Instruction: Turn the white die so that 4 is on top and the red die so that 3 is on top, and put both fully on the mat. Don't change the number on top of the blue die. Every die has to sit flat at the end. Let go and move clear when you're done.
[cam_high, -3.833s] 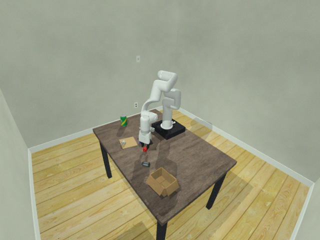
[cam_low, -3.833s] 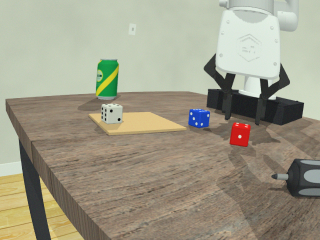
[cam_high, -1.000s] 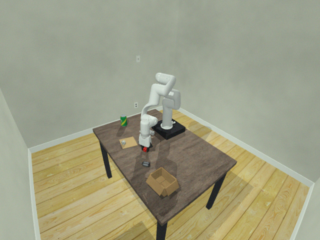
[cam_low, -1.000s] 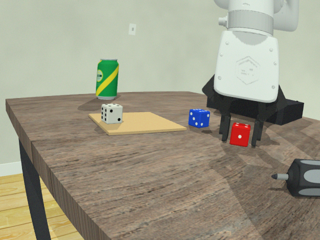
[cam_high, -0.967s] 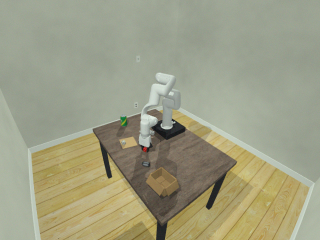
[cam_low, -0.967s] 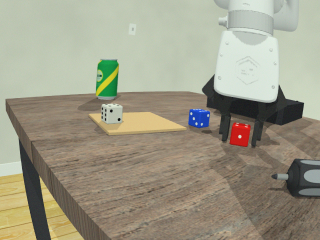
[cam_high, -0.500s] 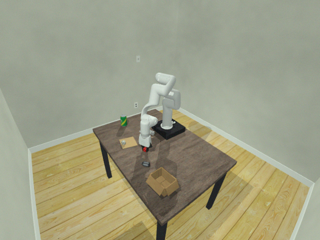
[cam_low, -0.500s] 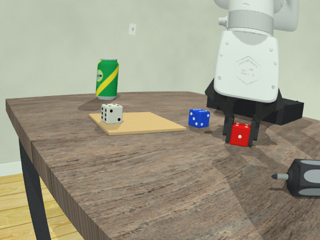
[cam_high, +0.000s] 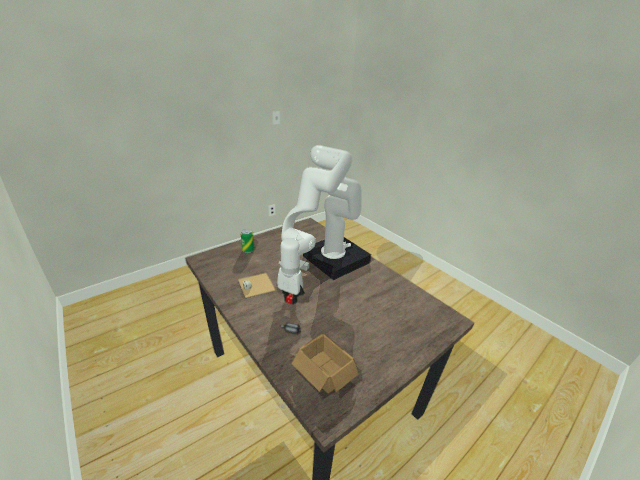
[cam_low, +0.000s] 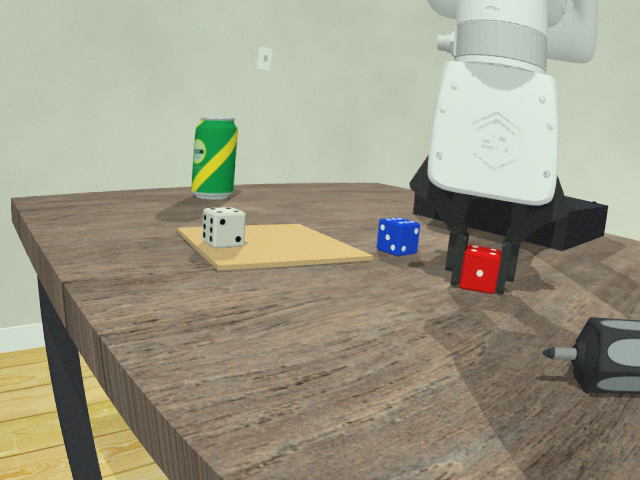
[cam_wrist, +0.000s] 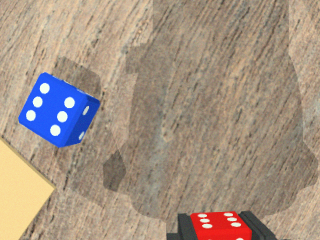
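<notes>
Right now the red die is 1 cm below my hand. Round my hand: blue die: 1 cm behind, 12 cm to the right, 1 cm below; then tan mat: 10 cm ahead, 17 cm to the right, 2 cm below; then screwdriver: 7 cm ahead, 15 cm to the left.
</notes>
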